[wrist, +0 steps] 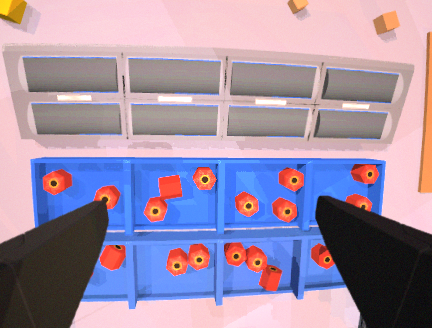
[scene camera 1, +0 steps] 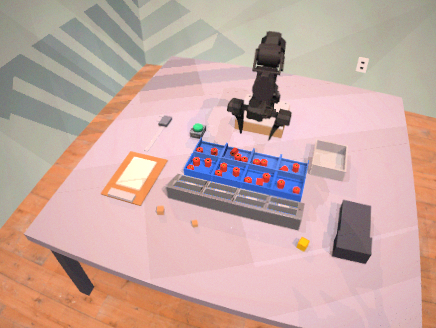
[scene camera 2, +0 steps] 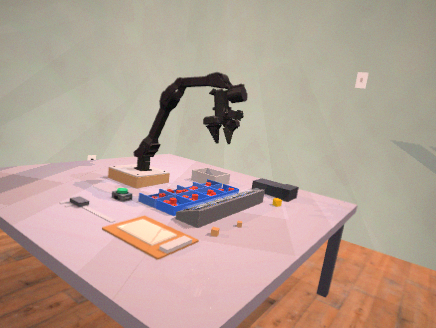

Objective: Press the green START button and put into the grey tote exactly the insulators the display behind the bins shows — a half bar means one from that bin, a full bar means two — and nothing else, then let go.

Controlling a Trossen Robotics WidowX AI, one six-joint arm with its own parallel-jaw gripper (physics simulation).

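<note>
My gripper [scene camera 1: 256, 136] [scene camera 2: 223, 143] [wrist: 213, 208] is open and empty, high above the blue bins [scene camera 1: 240, 185] [wrist: 220, 200], its fingers pointing down. The bins form two rows of four and hold red hexagonal insulators [scene camera 1: 236, 171] [wrist: 204, 178]; the fingers hide part of the outer bins in the wrist view. The grey display [scene camera 1: 235, 205] [scene camera 2: 225, 209] [wrist: 14, 100] stands along the bins; its eight windows look plain grey, with short white strips between the rows. The green START button [scene camera 1: 198, 128] [scene camera 2: 122, 190] sits on a dark base. The grey tote [scene camera 1: 327, 172] [scene camera 2: 202, 177] shows no insulator inside in scene camera 1.
An orange-edged clipboard [scene camera 1: 111, 187] [wrist: 425, 125] lies beyond one end of the display. A dark block [scene camera 1: 352, 230] [scene camera 2: 275, 189] and a yellow cube [scene camera 1: 303, 244] [wrist: 12, 10] are near the other end. Orange cubes [scene camera 1: 160, 210] [wrist: 386, 22] lie beyond the display. A small grey device [scene camera 1: 165, 120] lies near the button.
</note>
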